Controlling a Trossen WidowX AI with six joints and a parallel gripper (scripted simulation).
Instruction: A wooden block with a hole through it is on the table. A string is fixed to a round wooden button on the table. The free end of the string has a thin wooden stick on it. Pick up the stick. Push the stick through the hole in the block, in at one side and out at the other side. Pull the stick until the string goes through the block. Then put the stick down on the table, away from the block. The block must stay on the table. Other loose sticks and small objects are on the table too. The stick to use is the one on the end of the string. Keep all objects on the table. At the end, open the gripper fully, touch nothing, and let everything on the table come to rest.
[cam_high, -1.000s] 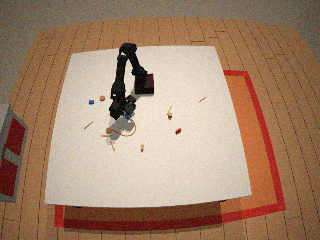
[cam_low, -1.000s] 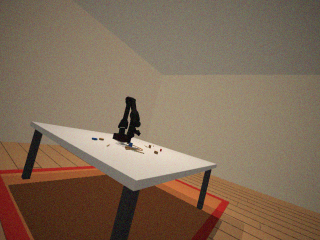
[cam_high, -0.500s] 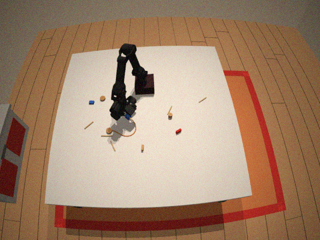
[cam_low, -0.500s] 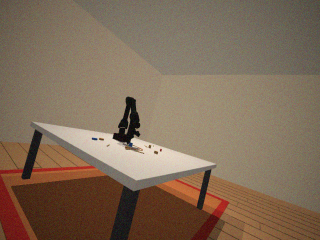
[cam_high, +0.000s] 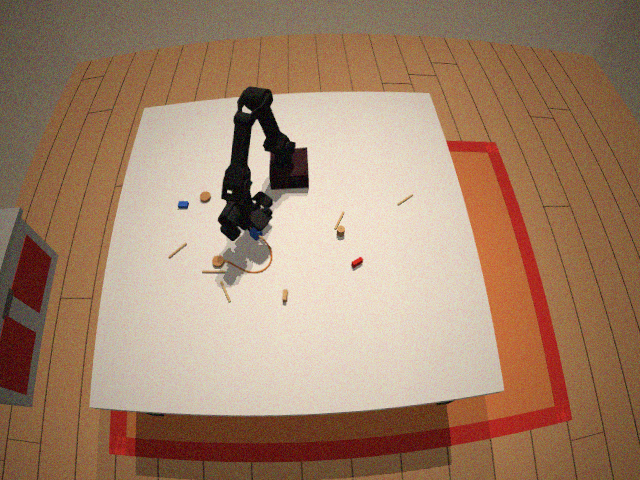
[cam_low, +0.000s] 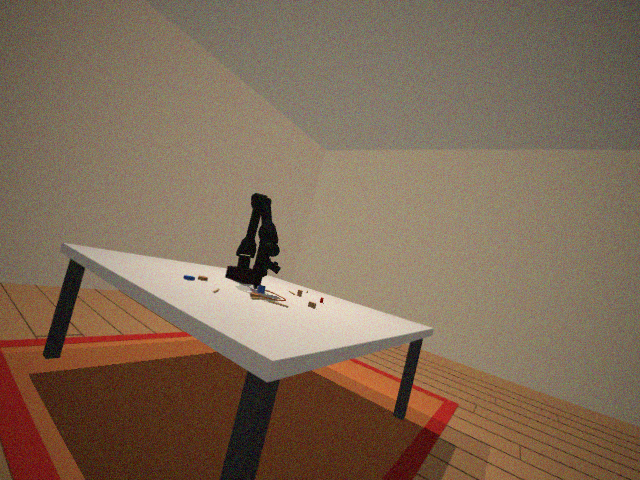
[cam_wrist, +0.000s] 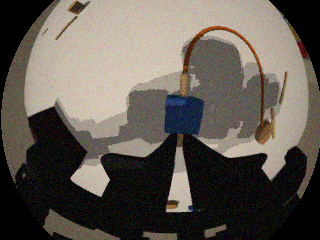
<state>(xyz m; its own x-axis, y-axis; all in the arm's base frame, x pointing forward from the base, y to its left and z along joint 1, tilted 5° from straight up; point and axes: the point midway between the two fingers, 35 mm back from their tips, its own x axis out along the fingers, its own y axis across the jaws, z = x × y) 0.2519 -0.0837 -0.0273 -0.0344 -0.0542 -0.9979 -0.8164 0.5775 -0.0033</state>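
Now: gripper tip 20 mm short of the blue cube and 20 mm to the right of it. Also, from my gripper tip: flat blue piece 80 mm behind, 270 mm to the right; thin stick 20 mm ahead, 30 mm to the left; wooden block 220 mm ahead, 140 mm to the left.
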